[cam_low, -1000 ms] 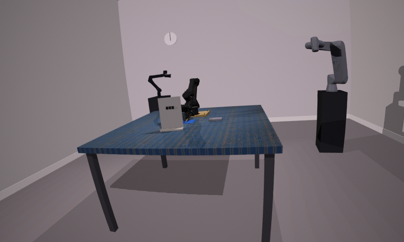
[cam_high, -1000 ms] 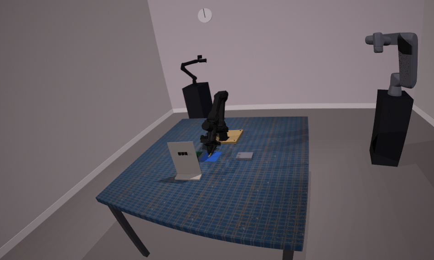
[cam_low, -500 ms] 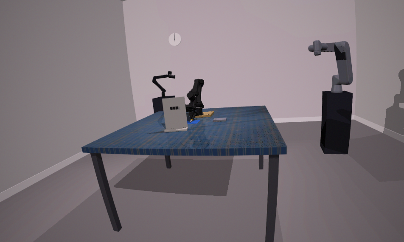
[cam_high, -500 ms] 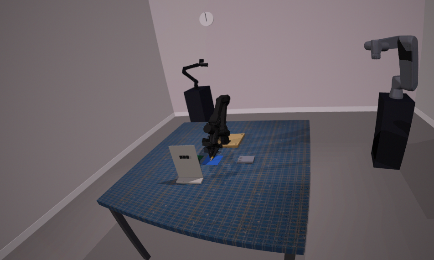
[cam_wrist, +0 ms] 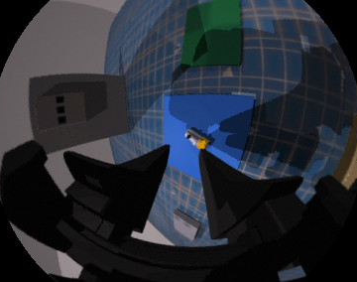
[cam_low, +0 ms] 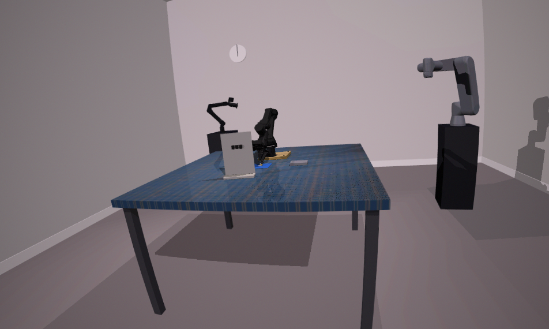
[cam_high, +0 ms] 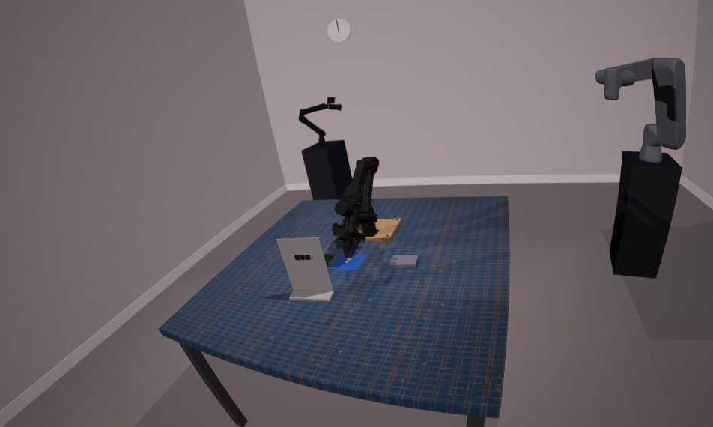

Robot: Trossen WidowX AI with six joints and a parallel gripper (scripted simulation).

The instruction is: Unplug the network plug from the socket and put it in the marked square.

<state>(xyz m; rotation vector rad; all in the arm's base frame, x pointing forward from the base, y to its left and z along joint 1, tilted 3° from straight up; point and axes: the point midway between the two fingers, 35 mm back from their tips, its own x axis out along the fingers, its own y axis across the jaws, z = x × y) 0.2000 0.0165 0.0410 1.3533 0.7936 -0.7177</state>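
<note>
Now: the network plug 20 mm below my gripper tip and 10 mm to the right of it. Round my gripper tip: blue marked square 30 mm below; green patch 150 mm to the right, 30 mm below, 20 mm ahead; grey block 240 mm to the left, 50 mm behind, 30 mm below.
</note>
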